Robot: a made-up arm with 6 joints.
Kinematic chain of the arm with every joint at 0, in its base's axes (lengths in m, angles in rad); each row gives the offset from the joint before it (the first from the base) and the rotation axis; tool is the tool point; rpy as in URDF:
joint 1: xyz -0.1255 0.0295 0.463 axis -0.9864 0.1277 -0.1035
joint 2: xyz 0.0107 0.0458 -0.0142 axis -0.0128 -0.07 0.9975
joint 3: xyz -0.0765 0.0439 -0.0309 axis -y
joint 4: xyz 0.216 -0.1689 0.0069 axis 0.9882 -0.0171 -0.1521
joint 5: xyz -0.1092 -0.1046 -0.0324 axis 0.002 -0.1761 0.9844
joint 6: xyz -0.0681 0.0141 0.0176 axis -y
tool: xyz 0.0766 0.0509 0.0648 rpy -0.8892 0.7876 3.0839
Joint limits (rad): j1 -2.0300..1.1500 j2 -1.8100..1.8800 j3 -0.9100..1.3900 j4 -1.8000..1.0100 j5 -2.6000..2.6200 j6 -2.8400..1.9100
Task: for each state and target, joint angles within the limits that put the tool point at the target. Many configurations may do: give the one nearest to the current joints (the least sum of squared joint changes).
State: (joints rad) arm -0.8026 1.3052 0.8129 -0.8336 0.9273 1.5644
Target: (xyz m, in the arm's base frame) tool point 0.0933 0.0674 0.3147
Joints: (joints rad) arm -1.5314 1.3725 1.2806 -0.6689 0.4477 1.7017
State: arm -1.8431 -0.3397 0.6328 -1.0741 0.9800 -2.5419
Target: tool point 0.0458 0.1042 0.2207
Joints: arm -1.9490 0.4167 0.5059 -0.8667 1.1349 -2.4976
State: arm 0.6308 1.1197 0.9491 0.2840 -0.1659 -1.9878
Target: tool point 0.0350 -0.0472 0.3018
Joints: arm 0.8842 1.7206 0.5433 0.3084 0.5051 -2.3936
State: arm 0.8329 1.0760 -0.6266 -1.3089 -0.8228 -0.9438
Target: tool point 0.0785 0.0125 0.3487
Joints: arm 0.8440 1.0592 -0.5641 -1.4679 -0.6378 -0.6660
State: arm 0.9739 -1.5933 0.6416 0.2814 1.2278 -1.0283
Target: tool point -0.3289 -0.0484 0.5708
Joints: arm 1.1500 -0.9114 0.7035 -0.2511 1.6338 -1.7927
